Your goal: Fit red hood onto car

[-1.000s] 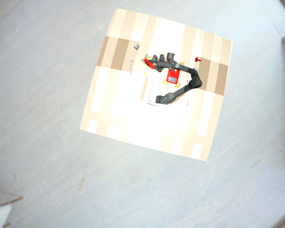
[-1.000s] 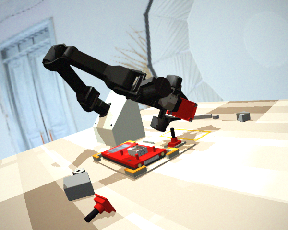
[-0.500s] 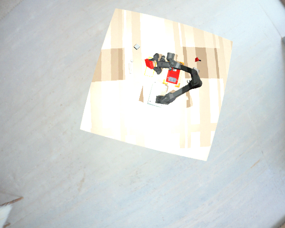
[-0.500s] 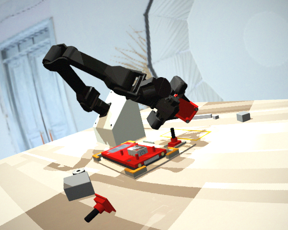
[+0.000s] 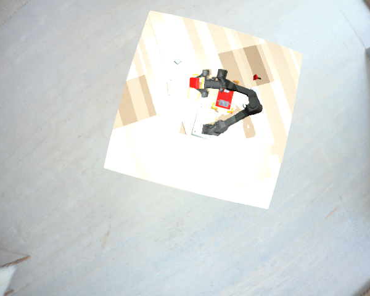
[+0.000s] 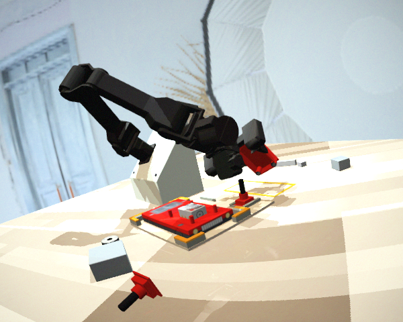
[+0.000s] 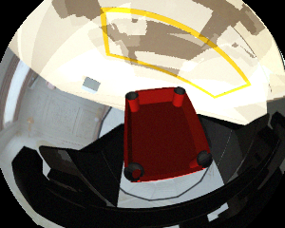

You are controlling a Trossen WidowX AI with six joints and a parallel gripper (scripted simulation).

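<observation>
My gripper tip is 23 cm to the left of the grey engine block, 5 cm above it and 1 cm short of it. The rest, counted from my gripper tip: red hood (1 cm above).
</observation>
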